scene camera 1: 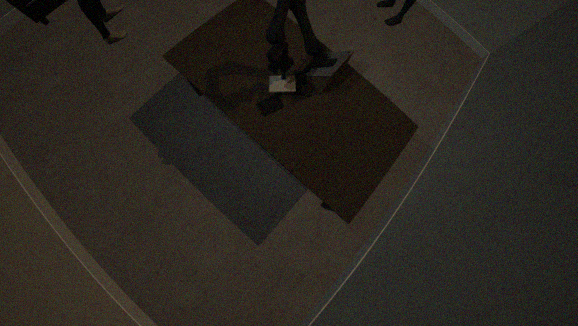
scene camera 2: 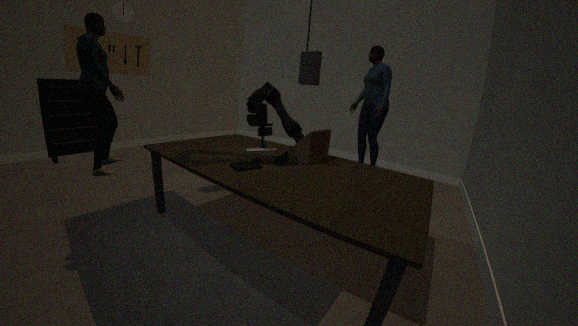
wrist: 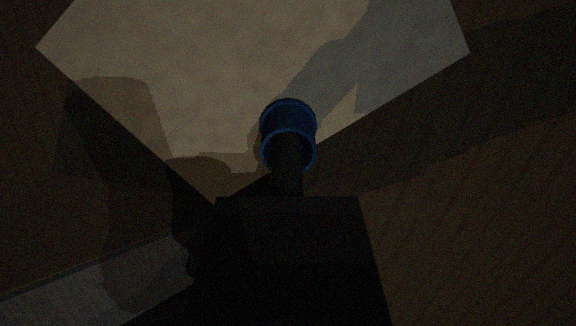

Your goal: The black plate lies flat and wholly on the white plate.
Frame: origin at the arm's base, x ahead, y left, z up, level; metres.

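Where they show: hand at its tool point: (scene camera 1: 283, 79) (scene camera 2: 262, 149) (wrist: 286, 114); arm's base at its link origin: (scene camera 1: 322, 64) (scene camera 2: 303, 144).
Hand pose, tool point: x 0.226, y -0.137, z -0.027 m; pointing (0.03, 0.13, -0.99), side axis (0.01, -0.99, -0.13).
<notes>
Each offset is from my tool point to the top centre of the thing. Level surfaces: height alone.
The scene is very dark. My suction cup (scene camera 1: 283, 77) (scene camera 2: 262, 145) (wrist: 288, 129) is pressed on the white plate {dy +0.015, dx +0.038, dz +0.025 m} (scene camera 1: 278, 85) (scene camera 2: 253, 149) (wrist: 222, 65). It holds the plate level a little above the brown table {dz -0.056 m} (scene camera 1: 336, 145) (scene camera 2: 352, 194). In the wrist view the pale plate fills the upper part, close under the blue cup. The black plate {dy +0.023, dx +0.173, dz -0.045 m} (scene camera 1: 270, 105) (scene camera 2: 245, 165) lies flat on the table, in front of and below the white plate and apart from it.
A tan wedge-shaped block (scene camera 1: 333, 65) (scene camera 2: 313, 147) stands at the arm's base, just right of the plates. A person (scene camera 2: 373, 103) stands behind the table. A lamp (scene camera 2: 310, 68) hangs above. A grey rug (scene camera 1: 216, 162) lies along the table's side.
</notes>
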